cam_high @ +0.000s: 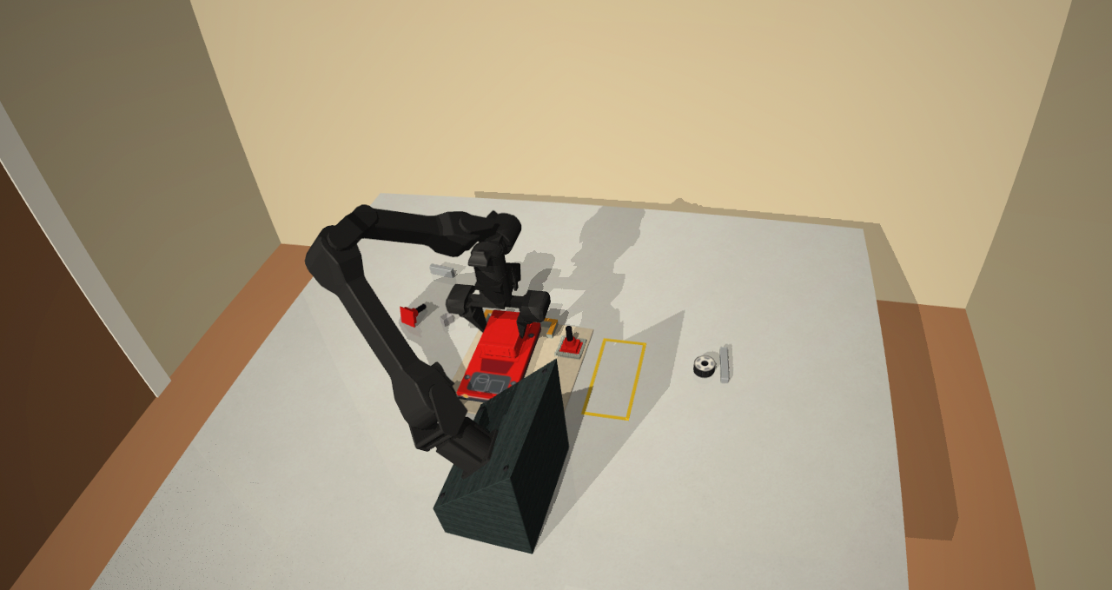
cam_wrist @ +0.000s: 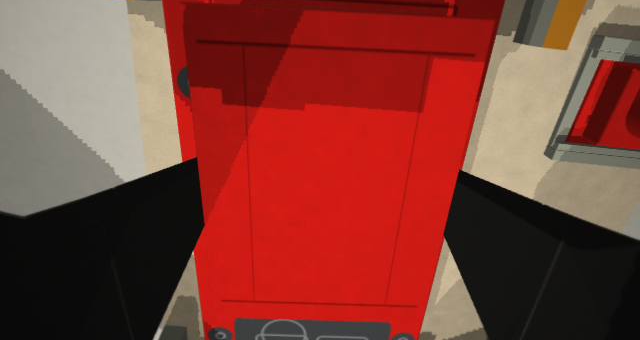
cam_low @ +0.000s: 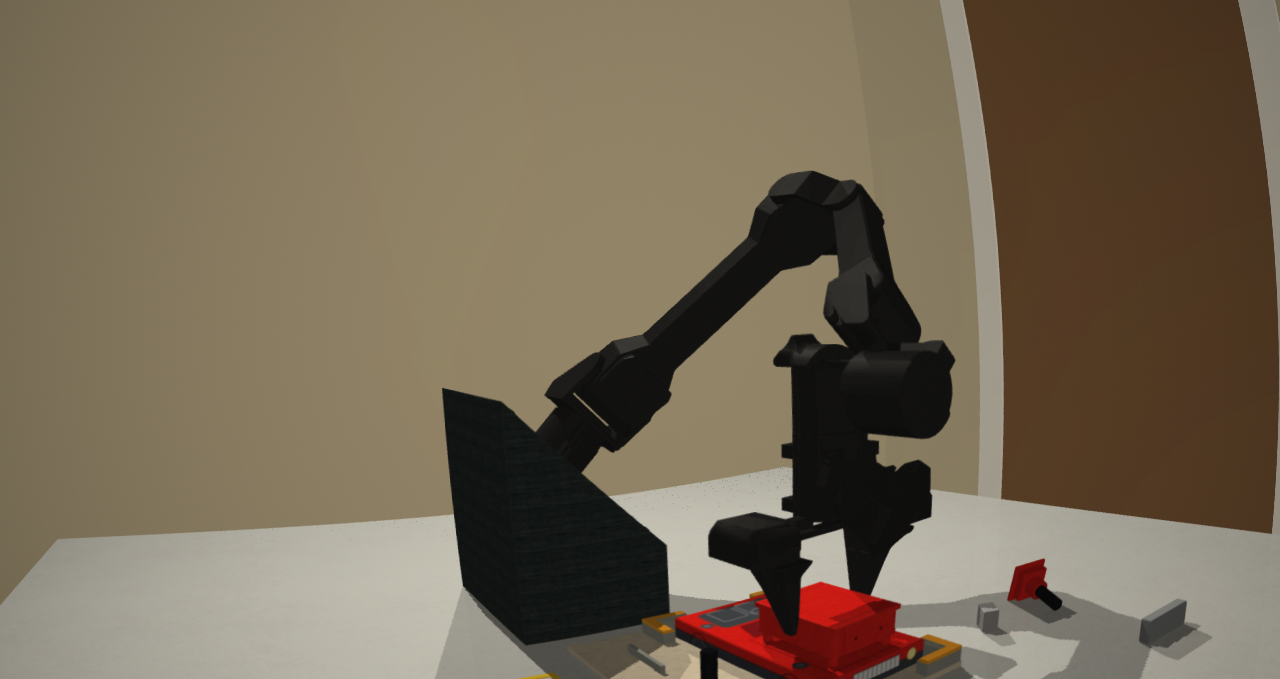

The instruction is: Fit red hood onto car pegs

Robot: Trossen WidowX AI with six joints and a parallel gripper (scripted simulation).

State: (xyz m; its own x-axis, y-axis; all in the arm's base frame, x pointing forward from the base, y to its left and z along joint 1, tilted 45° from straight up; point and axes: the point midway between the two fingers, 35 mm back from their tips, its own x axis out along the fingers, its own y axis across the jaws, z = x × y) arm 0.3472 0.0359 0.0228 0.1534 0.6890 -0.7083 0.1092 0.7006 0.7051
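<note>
Now: the grey engine block 2 cm below my gripper tip. The rest, counted from my gripper tip: black wheel (4 cm behind, 38 cm to the right, 3 cm below); then red hood (1 cm above).
</note>
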